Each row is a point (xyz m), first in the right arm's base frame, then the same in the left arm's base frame.
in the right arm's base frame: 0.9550 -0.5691 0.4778
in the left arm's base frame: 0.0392 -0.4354 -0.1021
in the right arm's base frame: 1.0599 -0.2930 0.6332
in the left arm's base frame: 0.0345 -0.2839 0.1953
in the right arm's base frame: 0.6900 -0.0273 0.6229
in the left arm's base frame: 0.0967 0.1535 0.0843
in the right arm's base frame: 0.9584 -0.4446 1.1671
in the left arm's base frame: -0.5221 -0.2095 0.2508
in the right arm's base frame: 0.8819 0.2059 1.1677
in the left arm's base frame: -0.2595 0.2953 0.5753
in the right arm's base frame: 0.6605 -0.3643 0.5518
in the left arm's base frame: 0.0126 -0.0749 -0.1612
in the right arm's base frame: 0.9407 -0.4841 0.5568
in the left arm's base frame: 0.0025 -0.3502 -0.0309
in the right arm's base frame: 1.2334 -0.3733 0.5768
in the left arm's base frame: 0.0786 -0.4709 0.2484
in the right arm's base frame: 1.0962 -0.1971 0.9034
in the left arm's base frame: -0.1600 -0.1868 0.3857
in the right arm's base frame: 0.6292 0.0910 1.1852
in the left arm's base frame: -0.3643 0.3932 0.3370
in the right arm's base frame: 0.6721 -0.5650 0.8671
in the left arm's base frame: -0.3516 -0.1575 -0.1425
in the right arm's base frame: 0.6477 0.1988 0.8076
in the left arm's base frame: 0.0209 0.3777 0.2604
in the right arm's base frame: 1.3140 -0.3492 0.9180
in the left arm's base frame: -0.2024 -0.4395 0.4570
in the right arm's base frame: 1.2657 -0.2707 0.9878
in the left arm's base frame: -0.2392 -0.3374 0.4967
